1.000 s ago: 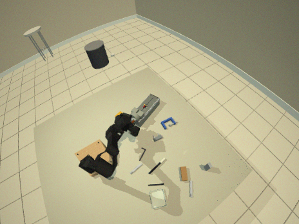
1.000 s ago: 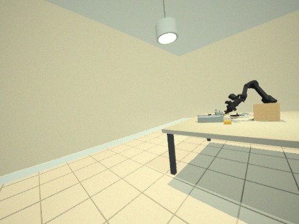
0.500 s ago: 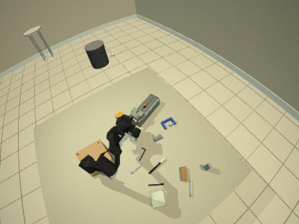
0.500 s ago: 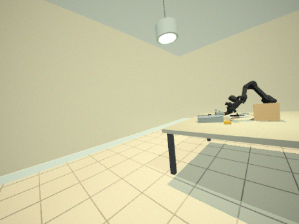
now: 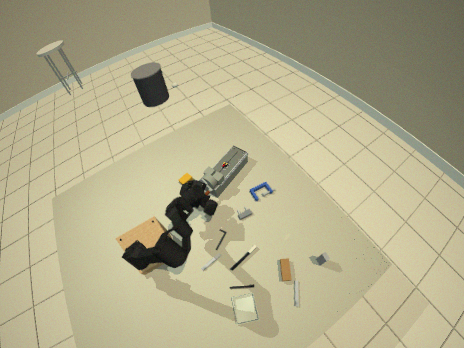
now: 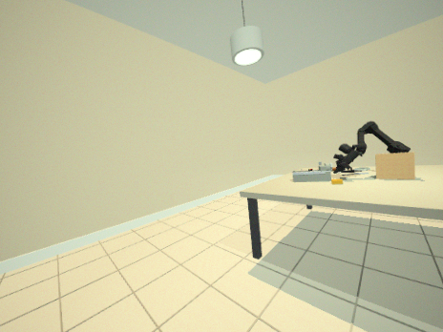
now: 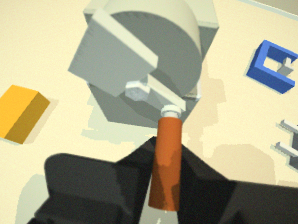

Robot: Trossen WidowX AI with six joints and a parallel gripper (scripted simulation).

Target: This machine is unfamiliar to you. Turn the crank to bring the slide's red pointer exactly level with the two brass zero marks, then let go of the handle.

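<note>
My gripper tip is now 17 cm to the right of the orange block, 3 cm past it and 3 cm above it. Round my gripper tip: red pointer (14 cm ahead, 6 cm to the left, 4 cm above); then grey clamp (16 cm to the right, 7 cm ahead, 4 cm below); then brown crank handle (3 cm above, 2 cm behind).
</note>
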